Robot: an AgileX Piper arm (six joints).
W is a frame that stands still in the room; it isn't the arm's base.
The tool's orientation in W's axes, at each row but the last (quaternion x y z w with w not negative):
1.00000 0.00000 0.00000 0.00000
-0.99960 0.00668 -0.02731 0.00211
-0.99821 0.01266 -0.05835 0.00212
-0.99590 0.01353 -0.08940 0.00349
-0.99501 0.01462 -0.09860 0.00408
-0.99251 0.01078 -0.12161 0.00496
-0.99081 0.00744 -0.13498 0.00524
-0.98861 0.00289 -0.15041 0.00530
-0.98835 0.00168 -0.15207 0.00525
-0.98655 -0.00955 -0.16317 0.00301
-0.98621 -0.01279 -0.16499 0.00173
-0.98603 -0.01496 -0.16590 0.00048
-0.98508 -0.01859 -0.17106 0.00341
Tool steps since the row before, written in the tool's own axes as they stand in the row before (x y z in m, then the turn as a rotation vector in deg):
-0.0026 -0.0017 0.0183 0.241 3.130 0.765
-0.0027 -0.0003 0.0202 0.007 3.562 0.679
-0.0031 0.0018 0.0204 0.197 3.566 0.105
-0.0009 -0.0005 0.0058 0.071 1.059 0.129
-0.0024 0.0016 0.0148 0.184 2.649 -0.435
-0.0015 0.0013 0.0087 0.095 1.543 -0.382
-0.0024 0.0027 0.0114 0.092 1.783 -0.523
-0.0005 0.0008 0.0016 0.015 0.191 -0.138
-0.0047 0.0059 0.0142 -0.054 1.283 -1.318
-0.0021 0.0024 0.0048 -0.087 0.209 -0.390
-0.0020 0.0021 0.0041 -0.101 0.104 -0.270
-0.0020 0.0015 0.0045 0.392 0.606 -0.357
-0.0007 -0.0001 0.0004 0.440 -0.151 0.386
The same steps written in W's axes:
-0.0026 0.0017 -0.0183 0.241 -3.130 -0.765
-0.0016 0.0004 -0.0203 -0.003 -3.559 -0.694
-0.0007 -0.0017 -0.0206 0.119 -3.570 -0.102
0.0002 0.0006 -0.0059 0.065 -1.060 -0.124
0.0005 -0.0015 -0.0150 0.020 -2.656 0.433
0.0006 -0.0012 -0.0088 -0.031 -1.547 0.374
0.0007 -0.0026 -0.0117 -0.075 -1.789 0.506
0.0000 -0.0008 -0.0017 -0.028 -0.192 0.134
-0.0002 -0.0057 -0.0150 -0.450 -1.296 1.227
-0.0004 -0.0024 -0.0052 -0.204 -0.214 0.341
-0.0005 -0.0021 -0.0045 -0.181 -0.109 0.223
-0.0004 -0.0015 -0.0049 0.271 -0.596 0.468
-0.0005 0.0001 -0.0006 0.538 0.172 -0.215

